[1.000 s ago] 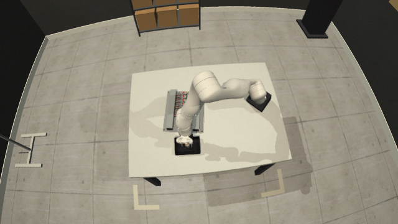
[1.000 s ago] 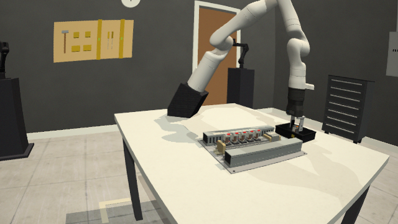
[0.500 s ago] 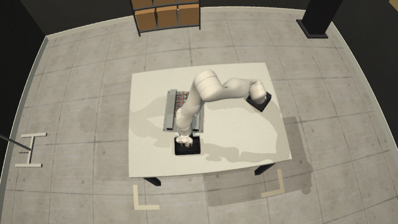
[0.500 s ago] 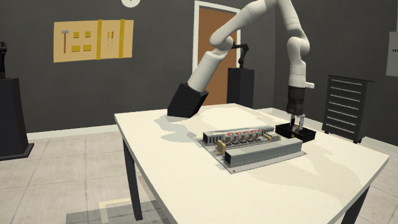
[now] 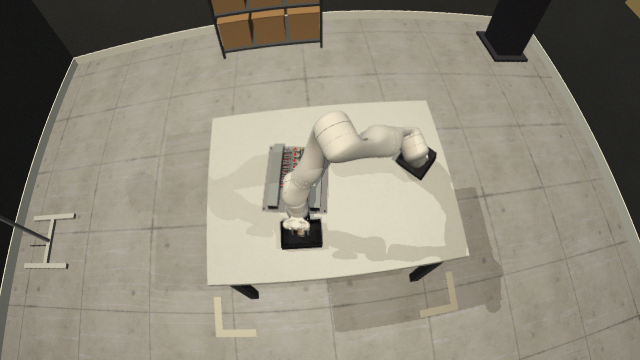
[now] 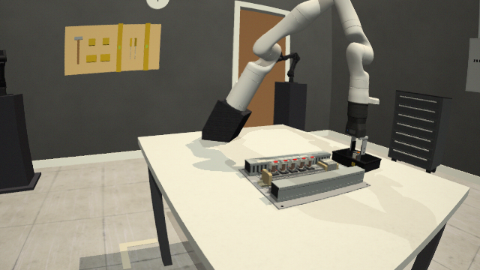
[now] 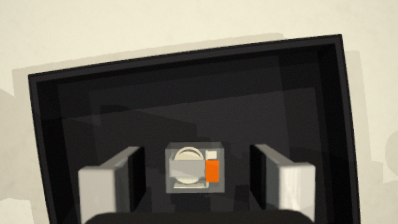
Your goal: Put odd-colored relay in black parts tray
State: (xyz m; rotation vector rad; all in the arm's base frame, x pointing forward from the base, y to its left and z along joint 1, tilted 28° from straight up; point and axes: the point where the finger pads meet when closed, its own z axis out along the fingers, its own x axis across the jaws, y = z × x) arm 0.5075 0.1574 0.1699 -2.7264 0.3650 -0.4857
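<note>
Now: hand 4 cm above the clear relay. Round my hand: black parts tray: 5 cm below; then relay panel: 2 cm behind, 26 cm to the right, 4 cm below.
</note>
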